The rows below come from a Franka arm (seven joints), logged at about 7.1 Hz.
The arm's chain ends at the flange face. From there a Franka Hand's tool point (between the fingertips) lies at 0.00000 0.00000 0.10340 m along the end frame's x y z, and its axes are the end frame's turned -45 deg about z.
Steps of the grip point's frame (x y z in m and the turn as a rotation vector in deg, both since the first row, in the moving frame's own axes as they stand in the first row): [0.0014, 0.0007, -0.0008, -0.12, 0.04, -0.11]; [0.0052, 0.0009, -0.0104, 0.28, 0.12, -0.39]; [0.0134, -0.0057, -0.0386, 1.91, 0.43, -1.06]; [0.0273, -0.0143, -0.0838, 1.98, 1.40, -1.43]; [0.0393, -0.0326, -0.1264, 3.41, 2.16, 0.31]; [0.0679, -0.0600, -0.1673, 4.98, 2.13, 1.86]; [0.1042, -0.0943, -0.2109, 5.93, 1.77, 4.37]
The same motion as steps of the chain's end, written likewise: [0.0013, -0.0006, -0.0008, -0.06, 0.11, -0.11]; [0.0045, -0.0025, -0.0104, 0.28, -0.11, -0.39]; [0.0074, -0.0105, -0.0385, 1.65, -1.05, -1.06]; [0.0100, -0.0251, -0.0837, 2.39, -0.41, -1.43]; [0.0063, -0.0437, -0.1261, 3.94, -0.88, 0.31]; [0.0091, -0.0813, -0.1668, 5.03, -2.02, 1.86]; [0.0119, -0.1304, -0.2103, 5.44, -2.94, 4.37]
